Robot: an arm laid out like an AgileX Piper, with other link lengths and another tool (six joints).
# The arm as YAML. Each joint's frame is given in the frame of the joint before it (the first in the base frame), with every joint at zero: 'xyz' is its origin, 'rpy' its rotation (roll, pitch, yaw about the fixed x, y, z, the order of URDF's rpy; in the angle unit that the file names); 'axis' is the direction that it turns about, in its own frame. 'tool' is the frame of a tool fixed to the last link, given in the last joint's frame.
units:
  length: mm
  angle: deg
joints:
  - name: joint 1
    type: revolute
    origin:
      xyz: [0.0, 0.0, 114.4]
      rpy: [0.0, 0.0, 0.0]
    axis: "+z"
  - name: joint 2
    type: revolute
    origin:
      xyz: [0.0, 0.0, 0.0]
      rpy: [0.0, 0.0, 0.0]
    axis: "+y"
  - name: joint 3
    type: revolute
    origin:
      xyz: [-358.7, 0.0, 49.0]
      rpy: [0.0, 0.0, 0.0]
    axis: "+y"
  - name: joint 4
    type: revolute
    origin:
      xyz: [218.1, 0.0, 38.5]
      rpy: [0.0, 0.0, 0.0]
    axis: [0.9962, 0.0, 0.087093]
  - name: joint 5
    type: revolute
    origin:
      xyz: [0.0, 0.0, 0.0]
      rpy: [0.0, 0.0, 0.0]
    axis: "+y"
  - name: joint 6
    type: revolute
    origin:
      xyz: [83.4, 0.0, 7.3]
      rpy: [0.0, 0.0, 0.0]
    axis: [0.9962, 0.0, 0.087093]
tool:
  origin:
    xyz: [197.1, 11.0, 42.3]
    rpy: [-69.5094, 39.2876, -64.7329]
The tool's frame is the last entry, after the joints.
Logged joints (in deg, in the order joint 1, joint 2, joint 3, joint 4, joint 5, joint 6), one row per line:
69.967, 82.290, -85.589, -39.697, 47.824, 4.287
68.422, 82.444, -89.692, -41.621, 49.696, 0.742
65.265, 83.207, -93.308, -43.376, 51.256, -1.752
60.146, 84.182, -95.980, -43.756, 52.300, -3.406
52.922, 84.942, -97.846, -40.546, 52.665, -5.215
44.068, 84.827, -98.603, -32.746, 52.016, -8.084
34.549, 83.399, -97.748, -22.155, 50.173, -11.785
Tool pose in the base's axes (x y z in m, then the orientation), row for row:
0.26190, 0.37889, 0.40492, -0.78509, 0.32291, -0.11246, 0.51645
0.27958, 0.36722, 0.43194, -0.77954, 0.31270, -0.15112, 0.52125
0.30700, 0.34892, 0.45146, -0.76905, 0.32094, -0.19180, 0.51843
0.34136, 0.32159, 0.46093, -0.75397, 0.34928, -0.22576, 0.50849
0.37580, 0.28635, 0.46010, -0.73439, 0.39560, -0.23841, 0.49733
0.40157, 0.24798, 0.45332, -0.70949, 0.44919, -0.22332, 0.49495
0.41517, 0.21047, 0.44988, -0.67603, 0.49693, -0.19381, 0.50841
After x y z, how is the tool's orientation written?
As a quaternion, x y z w.
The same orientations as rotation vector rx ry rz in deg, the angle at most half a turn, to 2 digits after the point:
-108.01, 44.43, -15.47
-107.03, 42.93, -20.75
-105.71, 44.12, -26.37
-104.09, 48.22, -31.17
-101.88, 54.88, -33.07
-98.53, 62.38, -31.01
-93.33, 68.61, -26.76

